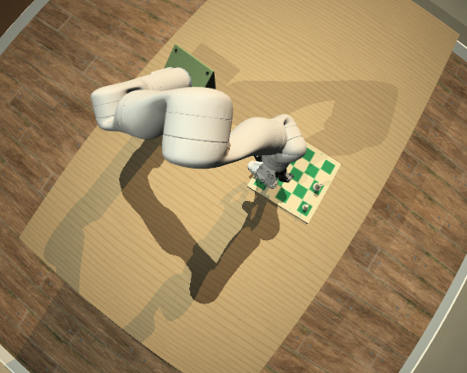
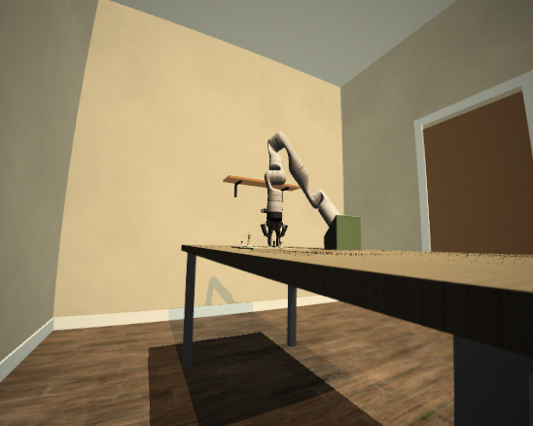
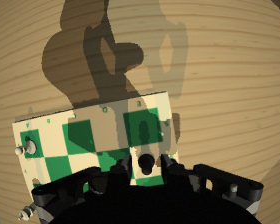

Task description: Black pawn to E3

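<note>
My gripper is now 10 mm above the black pawn. From my hand the other things lie so: green-and-cream chessboard (70 mm ahead, 40 mm to the left, 30 mm below).
</note>
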